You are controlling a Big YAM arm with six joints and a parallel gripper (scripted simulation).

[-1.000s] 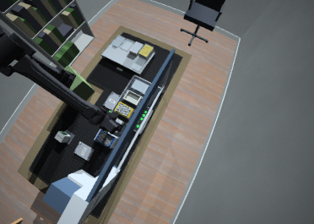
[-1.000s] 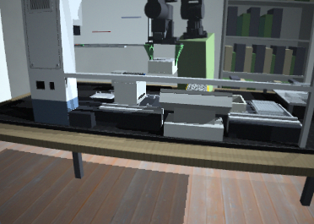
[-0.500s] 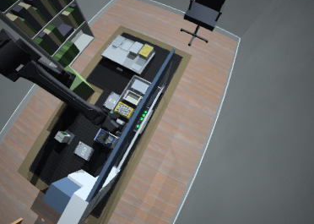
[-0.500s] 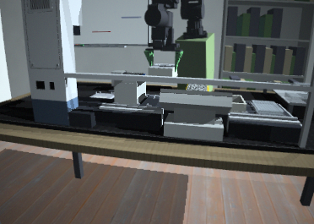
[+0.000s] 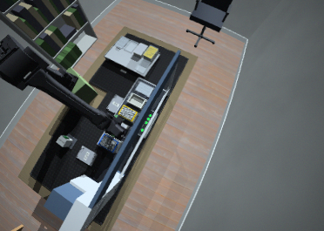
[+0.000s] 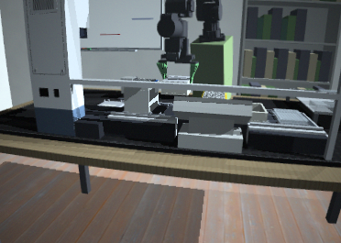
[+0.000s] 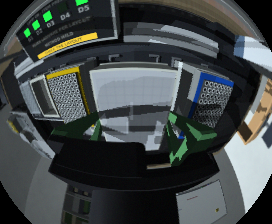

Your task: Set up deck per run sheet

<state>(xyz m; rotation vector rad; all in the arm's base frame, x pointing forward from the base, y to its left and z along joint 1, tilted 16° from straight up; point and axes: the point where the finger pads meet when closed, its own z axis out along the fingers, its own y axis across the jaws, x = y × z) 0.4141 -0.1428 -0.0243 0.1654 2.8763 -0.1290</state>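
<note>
Now: hand 12 cm to the right of the yellow tip rack, 6 cm above it and 1 cm short of it. Round my hand: reservoir (25 cm to the left, 9 cm below, 3 cm ahead); sealed block (1 cm below); blue tip rack (13 cm to the right, 3 cm below, 2 cm behind).
</note>
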